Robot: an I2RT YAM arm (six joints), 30 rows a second.
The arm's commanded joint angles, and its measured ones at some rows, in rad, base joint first. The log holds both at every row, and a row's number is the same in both.
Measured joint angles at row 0:
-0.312, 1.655, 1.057, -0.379, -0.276, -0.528
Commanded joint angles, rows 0 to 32:
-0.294, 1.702, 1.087, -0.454, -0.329, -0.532
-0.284, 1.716, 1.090, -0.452, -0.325, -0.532
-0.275, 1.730, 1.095, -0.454, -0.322, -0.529
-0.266, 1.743, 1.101, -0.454, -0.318, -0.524
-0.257, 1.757, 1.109, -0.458, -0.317, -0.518
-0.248, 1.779, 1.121, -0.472, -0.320, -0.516
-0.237, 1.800, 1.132, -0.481, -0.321, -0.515
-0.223, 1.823, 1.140, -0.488, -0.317, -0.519
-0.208, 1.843, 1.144, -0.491, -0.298, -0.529
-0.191, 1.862, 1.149, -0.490, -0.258, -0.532
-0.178, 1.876, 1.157, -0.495, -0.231, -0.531
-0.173, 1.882, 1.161, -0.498, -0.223, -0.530
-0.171, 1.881, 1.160, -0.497, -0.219, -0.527
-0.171, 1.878, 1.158, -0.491, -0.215, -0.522
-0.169, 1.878, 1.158, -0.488, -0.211, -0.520
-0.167, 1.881, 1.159, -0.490, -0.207, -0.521
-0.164, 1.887, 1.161, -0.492, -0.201, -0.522
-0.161, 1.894, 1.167, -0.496, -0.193, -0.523
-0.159, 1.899, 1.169, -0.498, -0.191, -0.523
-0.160, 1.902, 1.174, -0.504, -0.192, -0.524
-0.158, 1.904, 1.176, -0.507, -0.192, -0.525
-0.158, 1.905, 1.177, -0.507, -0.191, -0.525
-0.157, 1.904, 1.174, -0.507, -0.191, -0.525
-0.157, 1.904, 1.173, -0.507, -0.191, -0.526
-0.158, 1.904, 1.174, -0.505, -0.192, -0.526
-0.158, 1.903, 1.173, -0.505, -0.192, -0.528
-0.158, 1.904, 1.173, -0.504, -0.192, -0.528
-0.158, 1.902, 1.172, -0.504, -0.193, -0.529
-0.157, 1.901, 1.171, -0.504, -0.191, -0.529
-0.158, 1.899, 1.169, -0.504, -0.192, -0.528
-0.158, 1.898, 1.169, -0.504, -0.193, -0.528
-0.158, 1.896, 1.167, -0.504, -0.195, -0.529
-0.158, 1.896, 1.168, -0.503, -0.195, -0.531
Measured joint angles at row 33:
-0.158, 1.890, 1.173, -0.470, -0.209, -0.525
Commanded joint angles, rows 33 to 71:
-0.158, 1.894, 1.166, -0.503, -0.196, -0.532
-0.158, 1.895, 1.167, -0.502, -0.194, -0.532
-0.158, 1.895, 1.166, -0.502, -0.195, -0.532
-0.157, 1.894, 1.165, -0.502, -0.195, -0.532
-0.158, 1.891, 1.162, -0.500, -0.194, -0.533
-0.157, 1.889, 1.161, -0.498, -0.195, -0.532
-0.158, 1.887, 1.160, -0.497, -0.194, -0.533
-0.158, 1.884, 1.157, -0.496, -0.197, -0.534
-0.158, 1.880, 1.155, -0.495, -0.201, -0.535
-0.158, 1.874, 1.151, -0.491, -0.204, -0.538
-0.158, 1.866, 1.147, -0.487, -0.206, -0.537
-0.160, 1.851, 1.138, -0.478, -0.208, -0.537
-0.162, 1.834, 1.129, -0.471, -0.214, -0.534
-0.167, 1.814, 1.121, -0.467, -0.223, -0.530
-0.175, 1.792, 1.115, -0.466, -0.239, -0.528
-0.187, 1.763, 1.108, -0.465, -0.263, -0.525
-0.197, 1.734, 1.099, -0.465, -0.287, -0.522
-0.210, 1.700, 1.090, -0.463, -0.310, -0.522
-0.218, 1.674, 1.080, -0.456, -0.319, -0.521
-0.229, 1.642, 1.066, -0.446, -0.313, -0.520
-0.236, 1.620, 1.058, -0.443, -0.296, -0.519
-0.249, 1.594, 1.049, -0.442, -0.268, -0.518
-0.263, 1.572, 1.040, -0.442, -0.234, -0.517
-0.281, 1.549, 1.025, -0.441, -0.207, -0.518
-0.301, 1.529, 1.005, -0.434, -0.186, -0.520
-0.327, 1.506, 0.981, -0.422, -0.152, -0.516
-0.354, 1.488, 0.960, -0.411, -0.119, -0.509
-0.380, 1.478, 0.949, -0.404, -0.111, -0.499
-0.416, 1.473, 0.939, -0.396, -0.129, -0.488
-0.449, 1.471, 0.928, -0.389, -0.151, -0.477
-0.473, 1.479, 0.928, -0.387, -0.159, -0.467
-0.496, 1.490, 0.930, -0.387, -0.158, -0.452
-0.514, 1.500, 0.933, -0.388, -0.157, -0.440
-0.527, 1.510, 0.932, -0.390, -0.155, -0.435
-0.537, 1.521, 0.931, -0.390, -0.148, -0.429
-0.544, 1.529, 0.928, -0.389, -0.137, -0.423
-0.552, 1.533, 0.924, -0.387, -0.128, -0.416
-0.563, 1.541, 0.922, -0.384, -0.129, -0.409
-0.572, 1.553, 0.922, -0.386, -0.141, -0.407
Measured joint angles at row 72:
-0.553, 1.530, 0.926, -0.400, -0.145, -0.442
